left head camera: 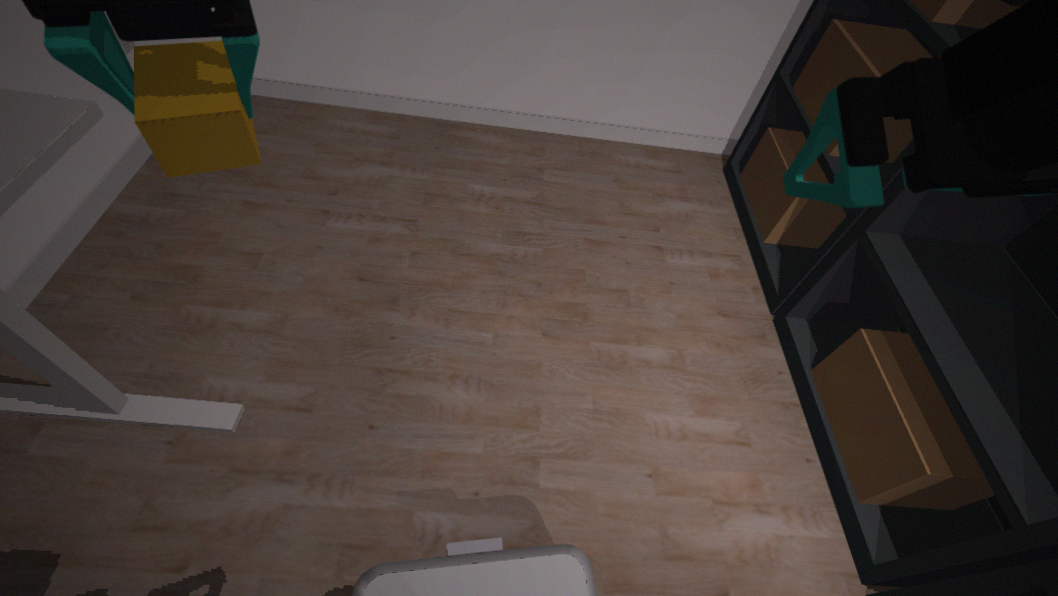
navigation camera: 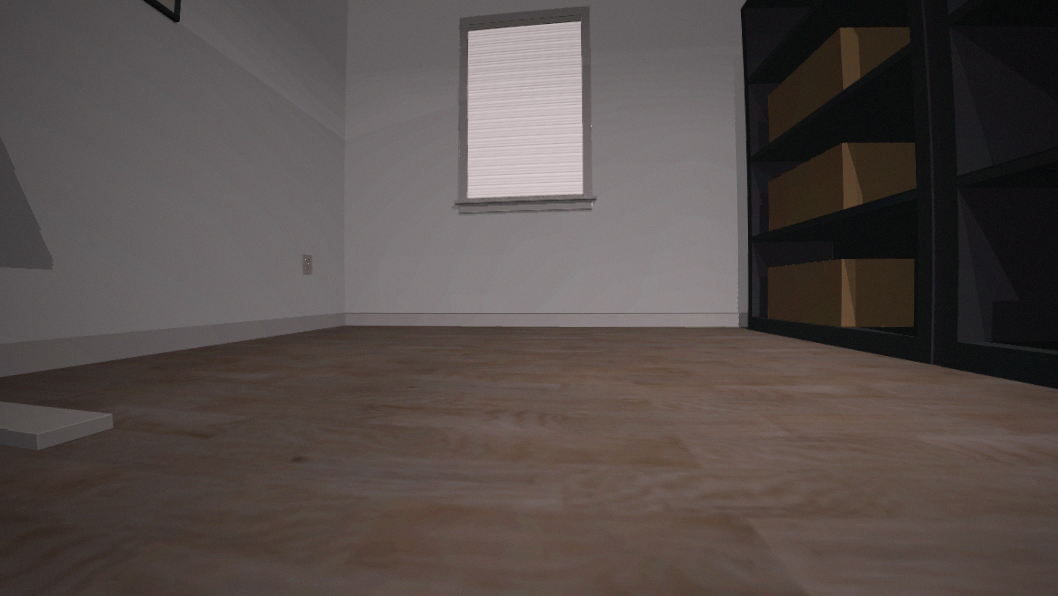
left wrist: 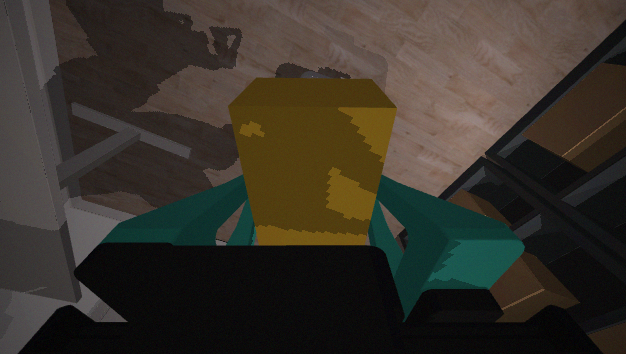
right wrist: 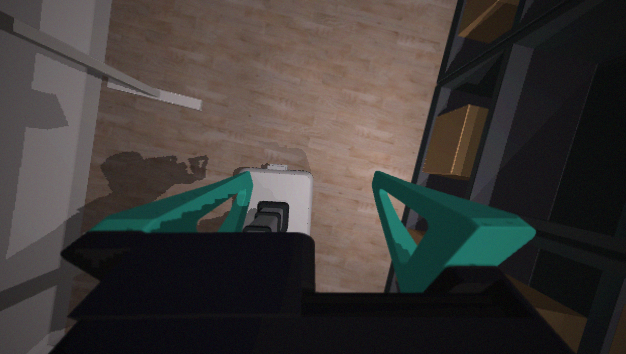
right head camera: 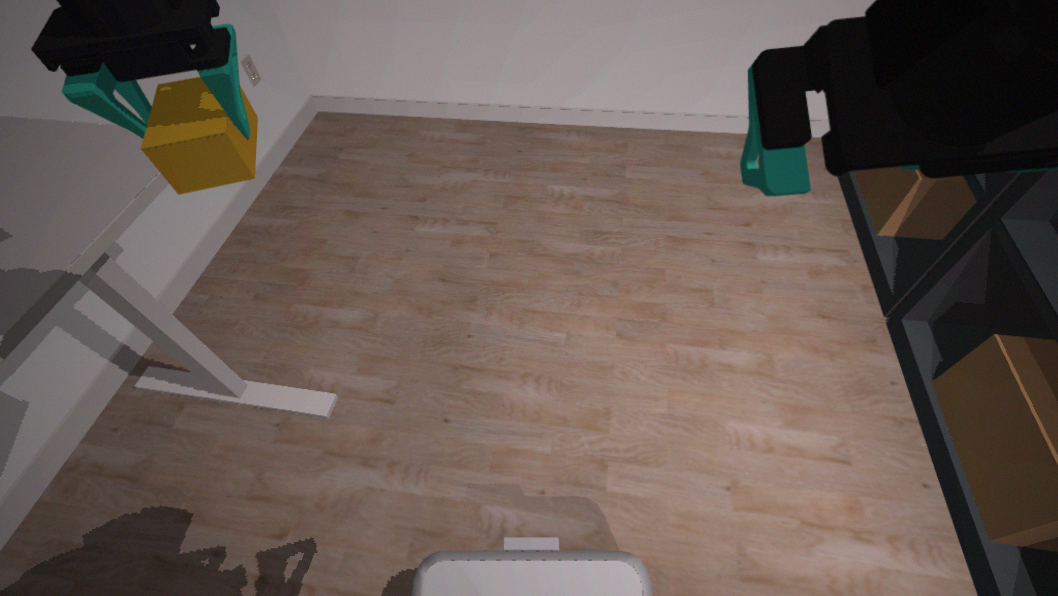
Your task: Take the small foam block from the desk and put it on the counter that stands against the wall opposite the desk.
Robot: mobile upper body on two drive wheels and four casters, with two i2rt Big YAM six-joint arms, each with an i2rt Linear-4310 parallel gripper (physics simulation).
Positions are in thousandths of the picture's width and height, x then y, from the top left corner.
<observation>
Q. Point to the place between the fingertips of my right gripper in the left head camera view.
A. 800, 306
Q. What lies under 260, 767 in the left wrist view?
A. My left gripper.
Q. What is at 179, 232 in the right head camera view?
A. A yellow foam block.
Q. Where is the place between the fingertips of my right gripper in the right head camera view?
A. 777, 278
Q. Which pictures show my left gripper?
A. The left head camera view, the left wrist view and the right head camera view only.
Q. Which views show the yellow foam block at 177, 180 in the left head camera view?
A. The left head camera view, the left wrist view and the right head camera view only.
</observation>
